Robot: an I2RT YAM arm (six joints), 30 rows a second.
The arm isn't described. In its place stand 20 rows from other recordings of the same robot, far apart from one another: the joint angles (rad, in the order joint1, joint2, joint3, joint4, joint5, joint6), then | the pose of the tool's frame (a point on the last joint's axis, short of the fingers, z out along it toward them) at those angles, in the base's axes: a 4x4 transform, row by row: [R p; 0 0 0 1], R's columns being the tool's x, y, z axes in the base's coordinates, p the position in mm.
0.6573 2.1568 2.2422 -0.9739 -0.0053 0.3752 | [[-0.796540 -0.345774 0.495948 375.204], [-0.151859 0.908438 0.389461 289.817], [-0.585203 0.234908 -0.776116 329.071], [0 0 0 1]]
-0.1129 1.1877 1.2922 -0.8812 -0.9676 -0.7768 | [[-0.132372 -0.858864 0.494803 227.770], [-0.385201 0.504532 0.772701 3.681], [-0.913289 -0.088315 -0.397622 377.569], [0 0 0 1]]
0.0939 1.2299 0.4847 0.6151 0.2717 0.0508 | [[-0.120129 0.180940 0.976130 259.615], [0.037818 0.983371 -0.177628 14.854], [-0.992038 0.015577 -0.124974 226.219], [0 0 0 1]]
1.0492 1.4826 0.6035 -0.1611 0.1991 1.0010 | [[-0.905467 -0.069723 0.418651 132.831], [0.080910 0.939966 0.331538 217.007], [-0.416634 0.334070 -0.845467 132.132], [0 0 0 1]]
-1.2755 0.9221 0.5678 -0.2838 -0.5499 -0.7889 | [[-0.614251 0.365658 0.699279 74.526], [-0.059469 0.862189 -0.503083 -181.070], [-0.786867 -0.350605 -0.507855 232.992], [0 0 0 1]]
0.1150 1.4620 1.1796 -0.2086 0.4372 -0.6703 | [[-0.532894 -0.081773 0.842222 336.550], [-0.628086 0.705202 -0.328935 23.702], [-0.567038 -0.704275 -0.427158 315.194], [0 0 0 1]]
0.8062 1.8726 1.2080 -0.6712 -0.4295 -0.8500 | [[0.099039 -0.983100 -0.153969 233.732], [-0.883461 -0.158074 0.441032 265.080], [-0.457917 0.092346 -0.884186 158.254], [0 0 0 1]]
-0.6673 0.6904 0.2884 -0.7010 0.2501 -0.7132 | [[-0.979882 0.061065 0.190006 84.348], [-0.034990 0.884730 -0.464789 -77.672], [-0.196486 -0.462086 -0.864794 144.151], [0 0 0 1]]
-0.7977 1.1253 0.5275 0.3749 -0.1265 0.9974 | [[0.440540 0.468257 0.765937 177.197], [0.741791 0.290680 -0.604360 -175.179], [-0.505639 0.834410 -0.219292 239.272], [0 0 0 1]]
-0.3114 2.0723 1.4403 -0.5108 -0.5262 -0.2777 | [[-0.851097 -0.173458 0.495526 408.639], [0.024908 0.929440 0.368131 -112.746], [-0.524417 0.325658 -0.786723 153.335], [0 0 0 1]]
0.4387 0.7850 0.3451 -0.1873 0.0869 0.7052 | [[-0.637630 0.070600 0.767101 154.404], [0.414113 0.871084 0.264050 69.033], [-0.649568 0.486033 -0.584665 185.816], [0 0 0 1]]
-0.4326 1.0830 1.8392 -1.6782 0.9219 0.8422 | [[0.033464 0.999437 -0.002522 70.757], [0.481177 -0.018323 -0.876432 -63.916], [-0.875984 0.028115 -0.481519 482.361], [0 0 0 1]]
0.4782 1.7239 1.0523 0.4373 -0.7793 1.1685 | [[-0.940389 -0.176135 0.290939 331.187], [0.249892 0.222436 0.942378 199.843], [-0.230701 0.958905 -0.165161 245.875], [0 0 0 1]]
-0.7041 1.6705 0.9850 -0.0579 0.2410 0.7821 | [[0.171469 0.904543 0.390385 264.197], [0.752305 0.135632 -0.644703 -235.536], [-0.636110 0.404235 -0.657235 194.057], [0 0 0 1]]
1.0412 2.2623 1.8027 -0.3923 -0.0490 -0.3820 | [[-0.025367 -0.956684 0.290022 254.468], [-0.780351 0.200280 0.592402 438.162], [-0.624827 -0.211291 -0.751630 179.507], [0 0 0 1]]
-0.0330 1.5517 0.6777 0.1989 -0.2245 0.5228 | [[-0.611864 0.189264 0.767985 303.162], [0.507242 0.838894 0.197387 -2.078], [-0.606900 0.510329 -0.609292 160.130], [0 0 0 1]]
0.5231 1.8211 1.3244 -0.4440 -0.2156 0.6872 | [[-0.919908 -0.017636 0.391737 337.049], [0.184851 0.861526 0.472867 203.163], [-0.345831 0.507407 -0.789265 217.388], [0 0 0 1]]
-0.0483 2.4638 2.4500 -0.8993 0.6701 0.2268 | [[-0.676458 0.584119 0.448564 532.051], [0.209141 0.736345 -0.643472 -47.853], [-0.706162 -0.341469 -0.620269 255.017], [0 0 0 1]]
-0.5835 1.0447 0.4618 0.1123 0.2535 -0.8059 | [[-0.781391 0.225497 0.581876 180.074], [-0.321005 0.654366 -0.684661 -129.580], [-0.535149 -0.721773 -0.438930 207.856], [0 0 0 1]]
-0.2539 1.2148 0.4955 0.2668 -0.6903 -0.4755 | [[-0.211152 -0.514372 0.831166 240.966], [-0.309873 0.841702 0.442172 -39.111], [-0.927035 -0.164191 -0.337117 200.310], [0 0 0 1]]
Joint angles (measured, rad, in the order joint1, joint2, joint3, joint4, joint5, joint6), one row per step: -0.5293 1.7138 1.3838 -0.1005 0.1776 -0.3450; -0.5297 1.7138 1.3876 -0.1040 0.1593 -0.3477; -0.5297 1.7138 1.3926 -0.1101 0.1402 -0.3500; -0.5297 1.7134 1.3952 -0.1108 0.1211 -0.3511; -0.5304 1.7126 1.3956 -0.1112 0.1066 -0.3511; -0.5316 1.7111 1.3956 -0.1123 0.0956 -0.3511; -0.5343 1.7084 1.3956 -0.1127 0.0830 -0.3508; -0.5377 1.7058 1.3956 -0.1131 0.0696 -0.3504; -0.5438 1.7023 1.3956 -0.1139 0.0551 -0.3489; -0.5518 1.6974 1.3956 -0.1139 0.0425 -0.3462; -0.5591 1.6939 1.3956 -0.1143 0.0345 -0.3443; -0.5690 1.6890 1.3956 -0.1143 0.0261 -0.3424; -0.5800 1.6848 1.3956 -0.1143 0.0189 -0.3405; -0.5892 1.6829 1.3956 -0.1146 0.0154 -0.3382; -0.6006 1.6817 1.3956 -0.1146 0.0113 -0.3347; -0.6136 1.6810 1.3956 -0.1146 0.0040 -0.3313; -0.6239 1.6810 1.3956 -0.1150 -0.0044 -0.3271; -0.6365 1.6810 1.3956 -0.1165 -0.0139 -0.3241
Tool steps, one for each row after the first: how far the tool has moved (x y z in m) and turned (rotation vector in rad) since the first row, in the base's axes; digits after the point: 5 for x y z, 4 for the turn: 0.00041 0.00032 0.00094 0.0046 -0.0025 0.0173; 0.00088 0.00082 0.00204 0.0104 -0.0043 0.0356; 0.00134 0.00133 0.00301 0.0153 -0.0096 0.0535; 0.00137 0.00158 0.00339 0.0200 -0.0134 0.0660; 0.00105 0.00165 0.00385 0.0237 -0.0161 0.0748; 0.00026 0.00135 0.00484 0.0272 -0.0209 0.0835; -0.00064 0.00083 0.00579 0.0310 -0.0259 0.0921; -0.00227 -0.00048 0.00705 0.0356 -0.0322 0.0987; -0.00456 -0.00236 0.00893 0.0391 -0.0405 0.1012; -0.00659 -0.00425 0.01024 0.0413 -0.0460 0.1005; -0.00941 -0.00684 0.01211 0.0426 -0.0530 0.0977; -0.01241 -0.00988 0.01372 0.0437 -0.0593 0.0926; -0.01473 -0.01263 0.01442 0.0453 -0.0628 0.0857; -0.01743 -0.01617 0.01487 0.0482 -0.0669 0.0767; -0.02038 -0.02016 0.01514 0.0523 -0.0712 0.0691; -0.02263 -0.02328 0.01510 0.0580 -0.0754 0.0648; -0.02546 -0.02706 0.01495 0.0639 -0.0783 0.0596
